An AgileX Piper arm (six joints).
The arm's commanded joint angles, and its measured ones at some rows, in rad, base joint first. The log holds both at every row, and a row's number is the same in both.
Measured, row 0:
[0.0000 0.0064 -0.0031 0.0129 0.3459 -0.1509]
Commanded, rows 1 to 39:
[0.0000 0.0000 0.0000 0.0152 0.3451 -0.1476]
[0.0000 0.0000 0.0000 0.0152 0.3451 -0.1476]
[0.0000 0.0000 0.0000 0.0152 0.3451 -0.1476]
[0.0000 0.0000 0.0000 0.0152 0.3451 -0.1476]
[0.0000 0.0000 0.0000 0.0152 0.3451 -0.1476]
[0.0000 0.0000 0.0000 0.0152 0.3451 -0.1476]
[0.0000 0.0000 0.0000 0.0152 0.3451 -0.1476]
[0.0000 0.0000 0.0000 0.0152 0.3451 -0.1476]
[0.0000 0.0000 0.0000 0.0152 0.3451 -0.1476]
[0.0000 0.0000 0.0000 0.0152 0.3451 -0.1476]
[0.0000 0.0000 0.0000 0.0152 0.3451 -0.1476]
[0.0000 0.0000 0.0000 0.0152 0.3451 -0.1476]
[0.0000 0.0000 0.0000 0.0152 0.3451 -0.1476]
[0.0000 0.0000 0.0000 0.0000 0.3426 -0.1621]
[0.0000 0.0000 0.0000 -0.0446 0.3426 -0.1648]
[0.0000 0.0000 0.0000 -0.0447 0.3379 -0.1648]
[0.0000 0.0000 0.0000 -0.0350 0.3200 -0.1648]
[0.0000 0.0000 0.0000 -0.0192 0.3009 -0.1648]
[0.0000 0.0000 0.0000 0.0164 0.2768 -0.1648]
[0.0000 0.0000 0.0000 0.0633 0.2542 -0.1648]
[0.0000 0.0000 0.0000 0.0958 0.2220 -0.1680]
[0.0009 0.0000 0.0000 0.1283 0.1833 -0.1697]
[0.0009 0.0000 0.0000 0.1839 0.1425 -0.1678]
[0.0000 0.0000 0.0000 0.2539 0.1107 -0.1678]
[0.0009 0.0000 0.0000 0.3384 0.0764 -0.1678]
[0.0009 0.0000 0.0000 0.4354 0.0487 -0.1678]
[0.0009 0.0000 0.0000 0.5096 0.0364 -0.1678]
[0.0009 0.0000 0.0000 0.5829 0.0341 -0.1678]
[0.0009 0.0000 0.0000 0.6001 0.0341 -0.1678]
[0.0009 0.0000 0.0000 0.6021 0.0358 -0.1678]
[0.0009 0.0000 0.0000 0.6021 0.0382 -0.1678]
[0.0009 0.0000 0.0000 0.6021 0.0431 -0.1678]
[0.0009 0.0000 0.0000 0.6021 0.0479 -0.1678]
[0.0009 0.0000 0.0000 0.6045 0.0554 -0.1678]
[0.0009 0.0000 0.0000 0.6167 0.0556 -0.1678]
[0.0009 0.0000 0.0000 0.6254 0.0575 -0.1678]
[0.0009 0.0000 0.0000 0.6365 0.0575 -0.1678]
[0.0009 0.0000 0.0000 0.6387 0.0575 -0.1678]
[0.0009 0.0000 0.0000 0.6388 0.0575 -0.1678]
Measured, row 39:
[0.0000 0.0064 -0.0031 0.6198 0.0543 -0.1583]
